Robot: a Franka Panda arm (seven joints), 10 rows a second.
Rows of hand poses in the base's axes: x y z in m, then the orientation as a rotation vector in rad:
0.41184, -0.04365, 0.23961, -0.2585, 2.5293, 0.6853
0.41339, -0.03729, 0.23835, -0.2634, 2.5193, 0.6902
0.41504, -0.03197, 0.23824, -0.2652, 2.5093, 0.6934
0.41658, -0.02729, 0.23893, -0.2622, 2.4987, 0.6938
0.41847, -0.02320, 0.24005, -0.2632, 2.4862, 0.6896
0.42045, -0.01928, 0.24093, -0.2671, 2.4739, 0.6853
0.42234, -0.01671, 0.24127, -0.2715, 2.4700, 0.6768
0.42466, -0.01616, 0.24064, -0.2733, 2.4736, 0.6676
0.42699, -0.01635, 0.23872, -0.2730, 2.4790, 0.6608
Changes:
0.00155, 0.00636, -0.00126, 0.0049, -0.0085, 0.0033
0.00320, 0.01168, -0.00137, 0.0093, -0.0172, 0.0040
0.00474, 0.01636, -0.00068, 0.0130, -0.0267, 0.0006
0.00663, 0.02045, 0.00044, 0.0133, -0.0397, -0.0013
0.00861, 0.02437, 0.00132, 0.0130, -0.0528, -0.0012
0.01050, 0.02694, 0.00166, 0.0074, -0.0593, -0.0006
0.01282, 0.02749, 0.00103, -0.0001, -0.0586, -0.0011
0.01515, 0.02730, -0.00089, -0.0060, -0.0554, -0.0022

